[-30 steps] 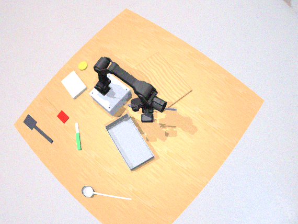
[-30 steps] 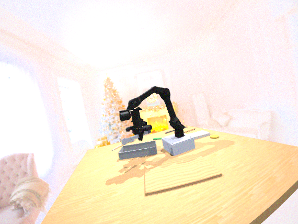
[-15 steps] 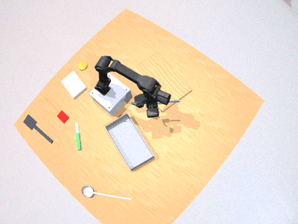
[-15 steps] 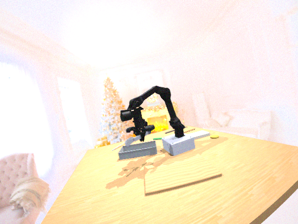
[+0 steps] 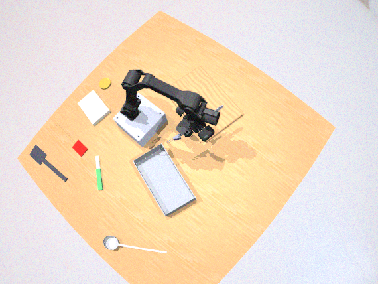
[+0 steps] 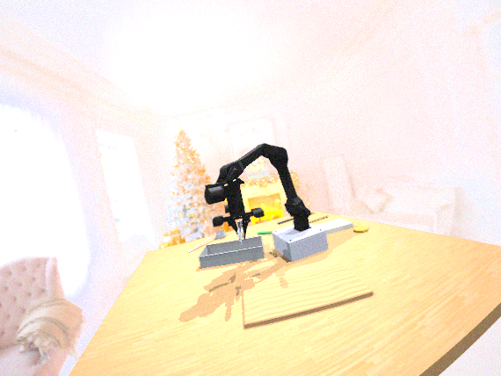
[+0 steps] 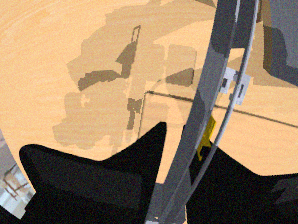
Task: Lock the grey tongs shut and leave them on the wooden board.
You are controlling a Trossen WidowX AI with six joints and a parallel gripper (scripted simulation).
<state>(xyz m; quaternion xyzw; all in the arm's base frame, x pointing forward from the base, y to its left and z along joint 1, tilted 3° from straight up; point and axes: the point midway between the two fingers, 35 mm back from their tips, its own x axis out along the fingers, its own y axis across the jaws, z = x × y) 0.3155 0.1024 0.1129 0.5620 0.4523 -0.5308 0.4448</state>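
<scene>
Right now the yellow slider is 4 cm above my gripper tip, 2 cm to the right of it and 1 cm behind it. From my gripper tip the other things lie so: wooden board 18 cm to the left, 15 cm below, 11 cm behind; then white block 57 cm behind, 20 cm to the right, 14 cm below; then roasting tin 25 cm to the right, 13 cm below.
</scene>
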